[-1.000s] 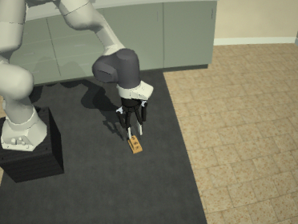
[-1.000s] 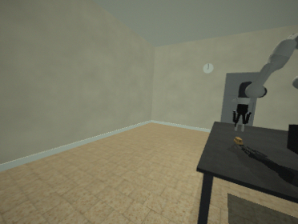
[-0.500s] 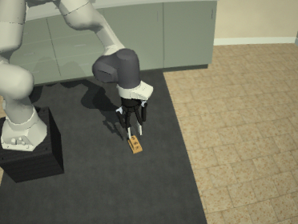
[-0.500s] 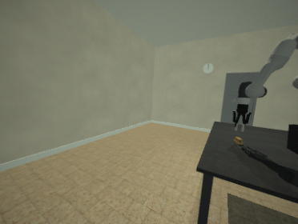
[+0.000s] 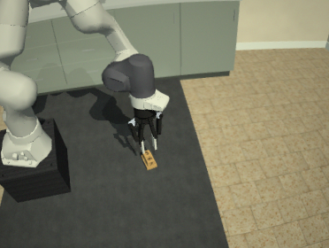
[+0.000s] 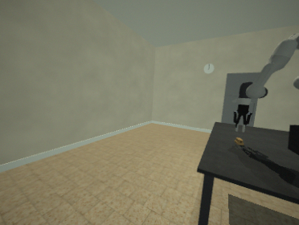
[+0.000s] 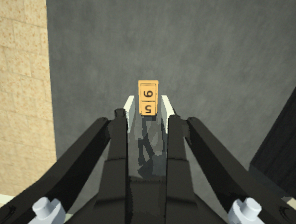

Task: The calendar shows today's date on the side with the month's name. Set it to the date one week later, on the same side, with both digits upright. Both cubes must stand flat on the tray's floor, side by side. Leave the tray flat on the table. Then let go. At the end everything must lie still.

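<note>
Right now the orange calendar cube is 11 cm below my hand. From my hand the other things lie so: orange calendar tray (2 cm to the left, 12 cm below).
</note>
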